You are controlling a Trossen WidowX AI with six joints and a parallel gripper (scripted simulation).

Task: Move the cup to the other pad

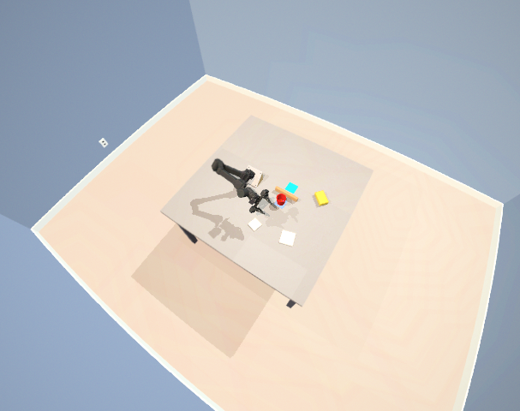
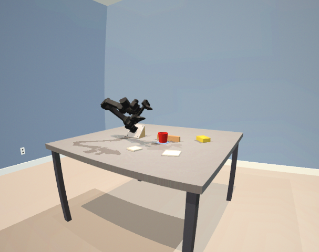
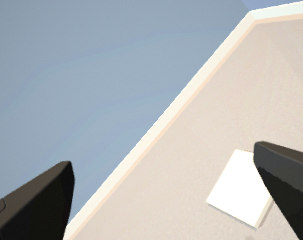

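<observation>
Now: gripper tip 40 mm past the red cup, 200 mm to the right of it and 200 mm above it. Round my gripper tip: cyan pad: 60 mm behind, 370 mm to the left, 250 mm below; pale blue pad: 40 mm behind, 200 mm to the left, 250 mm below; orange wooden bar: 50 mm behind, 290 mm to the left, 230 mm below.
</observation>
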